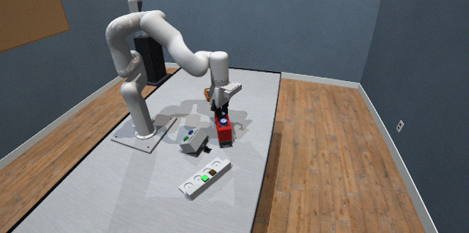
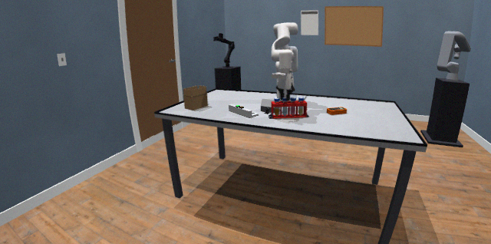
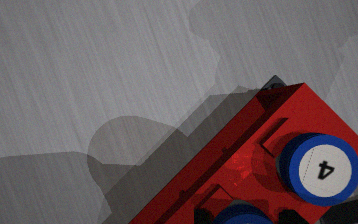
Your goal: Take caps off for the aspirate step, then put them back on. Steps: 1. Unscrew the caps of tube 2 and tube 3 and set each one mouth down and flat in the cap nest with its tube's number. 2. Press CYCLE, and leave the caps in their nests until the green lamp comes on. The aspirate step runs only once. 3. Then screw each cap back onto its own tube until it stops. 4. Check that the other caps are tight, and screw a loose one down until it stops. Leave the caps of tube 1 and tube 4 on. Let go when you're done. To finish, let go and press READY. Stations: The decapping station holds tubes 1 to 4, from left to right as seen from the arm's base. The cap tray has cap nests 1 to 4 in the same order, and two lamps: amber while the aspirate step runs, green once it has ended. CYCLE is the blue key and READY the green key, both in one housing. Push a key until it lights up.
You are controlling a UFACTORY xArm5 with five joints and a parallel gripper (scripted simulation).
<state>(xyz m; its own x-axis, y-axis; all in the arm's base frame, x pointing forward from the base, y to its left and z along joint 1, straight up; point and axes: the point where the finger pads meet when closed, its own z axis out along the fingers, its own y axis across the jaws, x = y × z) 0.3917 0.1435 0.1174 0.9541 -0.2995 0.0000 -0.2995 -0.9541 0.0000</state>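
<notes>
Now: hand 5 cm to the right of the blue-rimmed cap, 2 cm past it and 2 cm above it. From my hand the other things lie so: grey key housing: 13 cm to the right, 10 cm behind, 8 cm below; blue key: 12 cm behind, 11 cm to the right, 6 cm below; green key: 16 cm to the right, 12 cm behind, 6 cm below.
</notes>
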